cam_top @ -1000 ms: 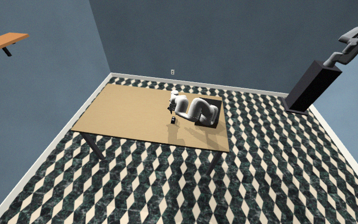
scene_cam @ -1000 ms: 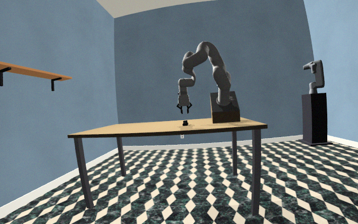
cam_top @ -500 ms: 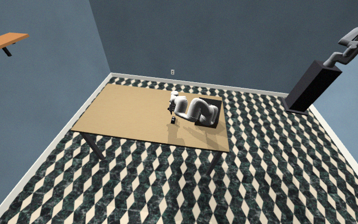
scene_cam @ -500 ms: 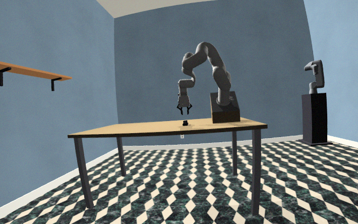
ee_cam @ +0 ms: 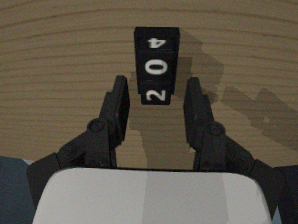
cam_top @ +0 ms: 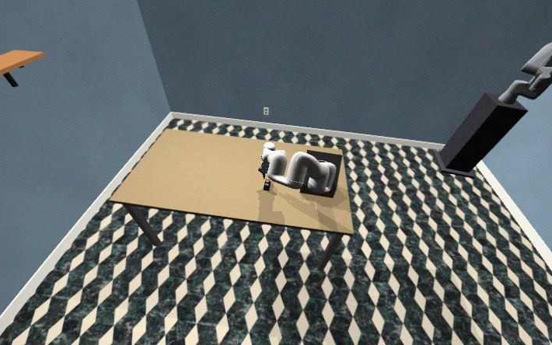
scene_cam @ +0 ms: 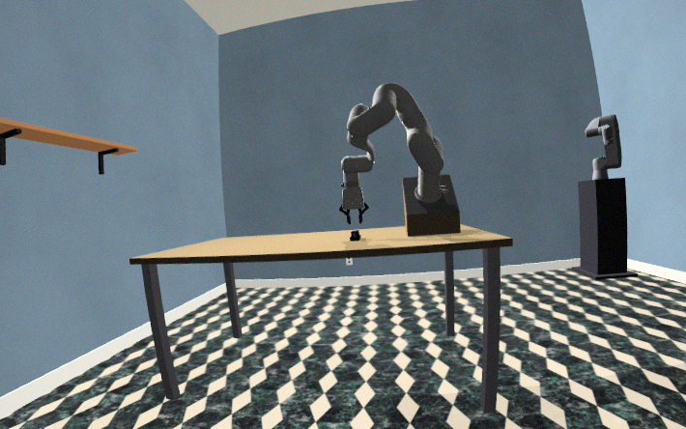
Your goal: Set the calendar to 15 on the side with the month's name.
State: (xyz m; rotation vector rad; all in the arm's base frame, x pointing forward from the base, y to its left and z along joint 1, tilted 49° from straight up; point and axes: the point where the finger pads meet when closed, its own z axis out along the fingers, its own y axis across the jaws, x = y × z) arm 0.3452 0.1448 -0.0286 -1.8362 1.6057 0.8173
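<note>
Now: the black digit cube 70 mm below my hand. Also, from my hand: black cube (30 mm to the left, 70 mm below).
</note>
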